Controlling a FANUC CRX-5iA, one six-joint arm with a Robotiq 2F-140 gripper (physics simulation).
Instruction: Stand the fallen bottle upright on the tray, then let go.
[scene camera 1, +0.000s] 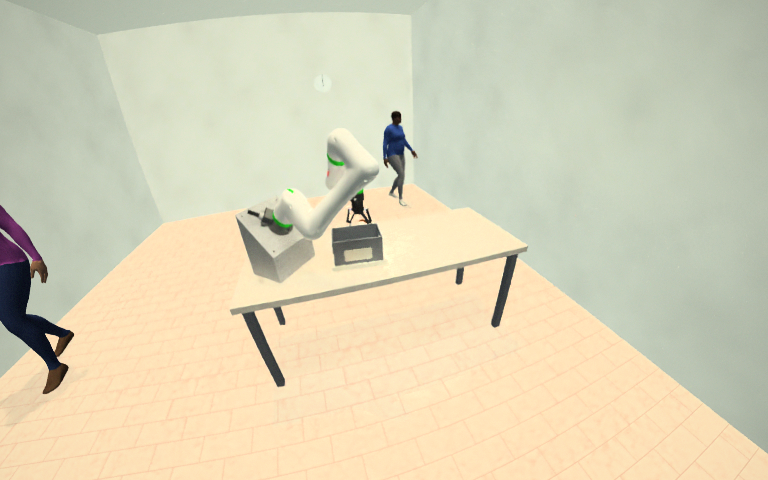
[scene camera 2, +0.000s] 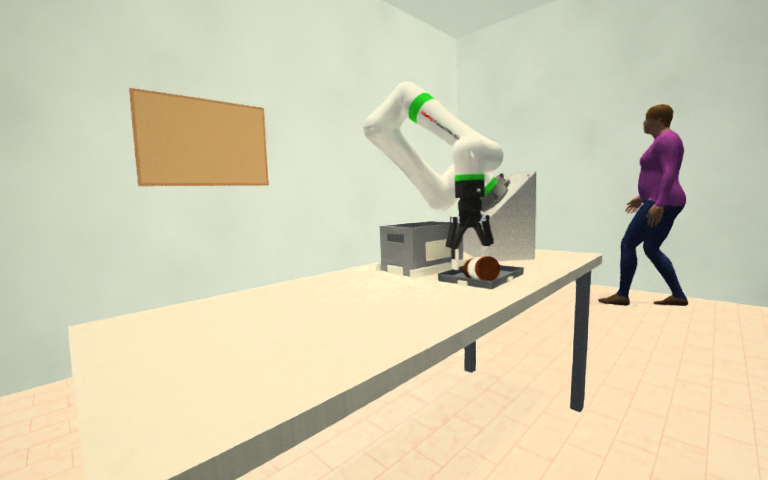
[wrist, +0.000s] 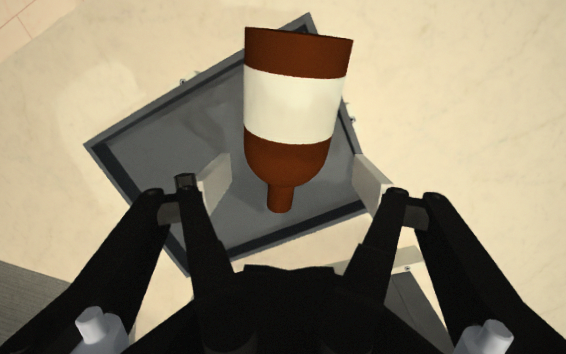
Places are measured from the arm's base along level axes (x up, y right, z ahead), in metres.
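Pixels of known places: gripper, between the fingertips: (wrist: 291, 168); arm's base, origin of its link: (scene camera 1: 279, 224) (scene camera 2: 494, 200).
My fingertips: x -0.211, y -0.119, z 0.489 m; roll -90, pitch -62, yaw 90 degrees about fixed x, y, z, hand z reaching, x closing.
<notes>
For each thing: its middle in the pictures, then the offset to it from my fingertips. Level surfaces: height alone.
- brown bottle, middle of its body: (wrist: 287, 137) (scene camera 2: 476, 269) dx -0.002, dy -0.026, dz +0.009 m
- dark grey tray, middle of its body: (wrist: 235, 171) (scene camera 2: 482, 274) dx -0.033, dy -0.014, dz -0.060 m
- grey open bin, middle of its body: (scene camera 2: 422, 246) (scene camera 1: 356, 245) dx +0.042, dy +0.248, dz -0.089 m
- table, height of its surface: dx -0.046 m
The brown bottle (scene camera 2: 485, 268) (wrist: 292, 107) with a white label band lies on its side on the dark grey tray (scene camera 2: 514, 273) (wrist: 160, 145). In the wrist view its base points to the top of the picture, over the tray's edge, and its neck points toward the gripper. My gripper (scene camera 1: 359, 221) (scene camera 2: 470, 258) (wrist: 291, 168) is open and empty, pointing down above the tray. In the wrist view the neck shows between the two finger pads and the wide body lies beyond them. In scene camera 1 the tray is hidden behind the grey bin.
The grey open bin (scene camera 1: 342, 249) (scene camera 2: 398, 257) stands on the table (scene camera 1: 453, 237) (scene camera 2: 271, 339) beside the tray. The arm's grey pedestal (scene camera 1: 291, 257) (scene camera 2: 519, 226) stands near the tray too. One person (scene camera 1: 395, 141) walks beyond the table, another person (scene camera 1: 14, 249) (scene camera 2: 662, 169) near the pedestal end.
</notes>
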